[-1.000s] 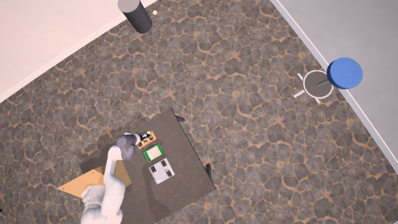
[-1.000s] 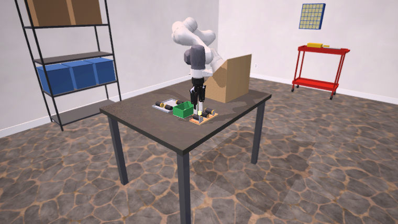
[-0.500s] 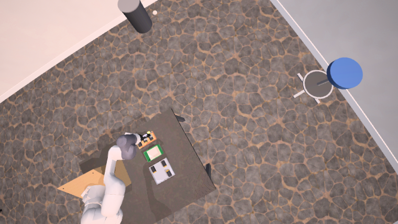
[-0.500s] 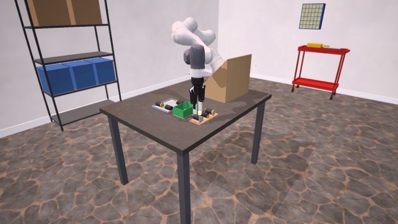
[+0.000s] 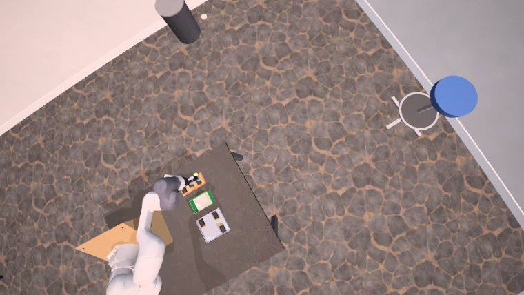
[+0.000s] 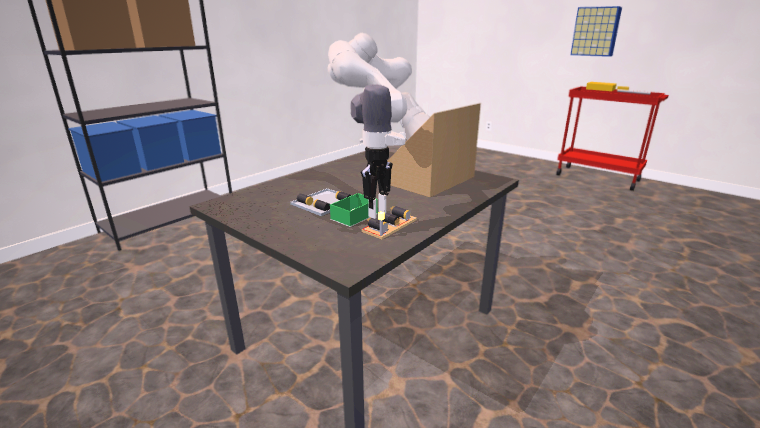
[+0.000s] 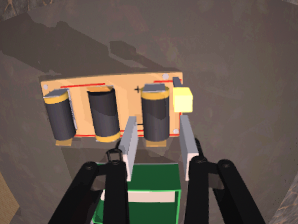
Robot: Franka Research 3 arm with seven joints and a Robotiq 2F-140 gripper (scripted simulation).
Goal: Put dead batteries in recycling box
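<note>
Right now my hand is 3 cm short of the bulb, 3 cm to the right of it and 2 cm above it. Also, from my hand: white tray: 10 cm behind, 33 cm to the right, 9 cm below; then green recycling box: 6 cm behind, 15 cm to the right, 8 cm below.
</note>
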